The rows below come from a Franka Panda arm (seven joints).
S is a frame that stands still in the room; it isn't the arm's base.
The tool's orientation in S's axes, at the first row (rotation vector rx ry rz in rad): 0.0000, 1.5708, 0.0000
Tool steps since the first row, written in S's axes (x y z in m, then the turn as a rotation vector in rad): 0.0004, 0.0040, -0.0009, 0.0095, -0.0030, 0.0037; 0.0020, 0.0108, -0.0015, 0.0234, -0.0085, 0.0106; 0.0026, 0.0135, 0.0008, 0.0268, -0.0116, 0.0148; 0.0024, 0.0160, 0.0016, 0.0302, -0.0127, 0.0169; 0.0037, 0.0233, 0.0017, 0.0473, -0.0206, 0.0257; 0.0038, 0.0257, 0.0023, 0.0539, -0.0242, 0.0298; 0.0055, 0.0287, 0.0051, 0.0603, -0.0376, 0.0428; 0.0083, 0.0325, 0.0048, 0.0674, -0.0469, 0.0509; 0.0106, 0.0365, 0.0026, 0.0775, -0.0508, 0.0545; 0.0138, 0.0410, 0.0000, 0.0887, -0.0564, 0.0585; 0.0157, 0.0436, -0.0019, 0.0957, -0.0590, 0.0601
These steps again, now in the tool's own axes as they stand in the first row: 0.0009, 0.0040, 0.0004, -0.0037, -0.0030, 0.0095; 0.0015, 0.0108, 0.0020, -0.0106, -0.0085, 0.0234; -0.0008, 0.0135, 0.0026, -0.0148, -0.0116, 0.0268; -0.0016, 0.0160, 0.0024, -0.0169, -0.0127, 0.0302; -0.0017, 0.0233, 0.0037, -0.0257, -0.0206, 0.0473; -0.0023, 0.0257, 0.0038, -0.0298, -0.0242, 0.0539; -0.0051, 0.0287, 0.0055, -0.0428, -0.0376, 0.0603; -0.0048, 0.0325, 0.0083, -0.0509, -0.0469, 0.0674; -0.0026, 0.0365, 0.0106, -0.0545, -0.0508, 0.0775; 0.0000, 0.0410, 0.0138, -0.0585, -0.0564, 0.0887; 0.0019, 0.0436, 0.0157, -0.0601, -0.0590, 0.0957
